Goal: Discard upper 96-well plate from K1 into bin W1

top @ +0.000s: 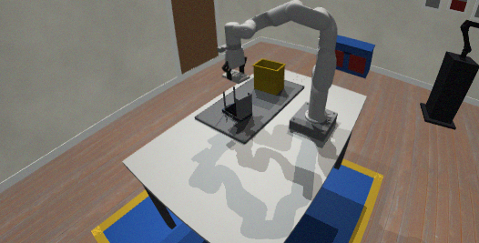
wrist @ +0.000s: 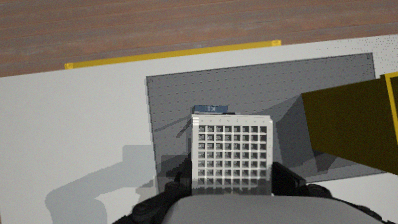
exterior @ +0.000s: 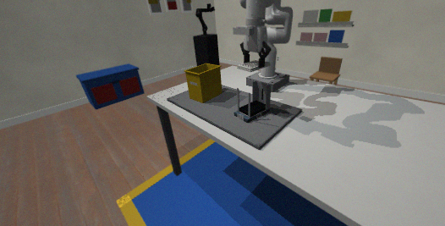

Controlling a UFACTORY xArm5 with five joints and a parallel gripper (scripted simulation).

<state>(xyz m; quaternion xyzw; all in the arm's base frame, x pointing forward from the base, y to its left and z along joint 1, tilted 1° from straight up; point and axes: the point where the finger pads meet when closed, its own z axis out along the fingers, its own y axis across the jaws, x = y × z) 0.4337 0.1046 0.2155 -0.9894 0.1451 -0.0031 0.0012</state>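
Now: the yellow plastics bin 35 cm to the right of my hand, 17 cm below it and 4 cm behind it. The rest, counted from my hand: dark plate 23 cm below; then 96-well plate 1 cm below.
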